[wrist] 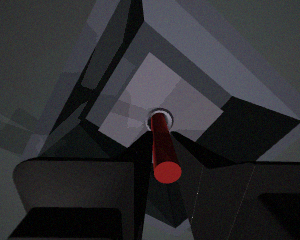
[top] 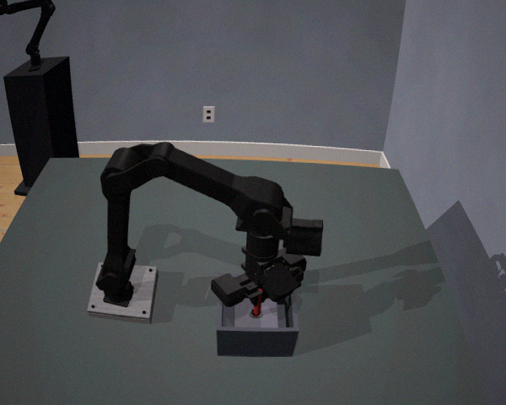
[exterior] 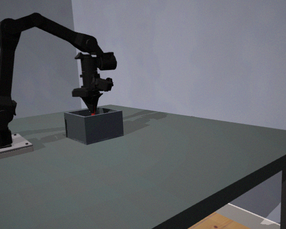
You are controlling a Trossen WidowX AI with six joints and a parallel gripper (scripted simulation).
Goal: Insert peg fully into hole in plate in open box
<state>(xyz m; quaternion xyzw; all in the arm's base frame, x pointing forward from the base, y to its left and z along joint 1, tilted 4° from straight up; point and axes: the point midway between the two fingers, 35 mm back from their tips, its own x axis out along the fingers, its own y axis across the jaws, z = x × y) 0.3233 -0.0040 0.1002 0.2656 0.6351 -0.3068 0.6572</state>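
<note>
Now: the plate 80 mm below my hand. From my hand the other things lie so: red peg (40 mm below); box (100 mm below).
</note>
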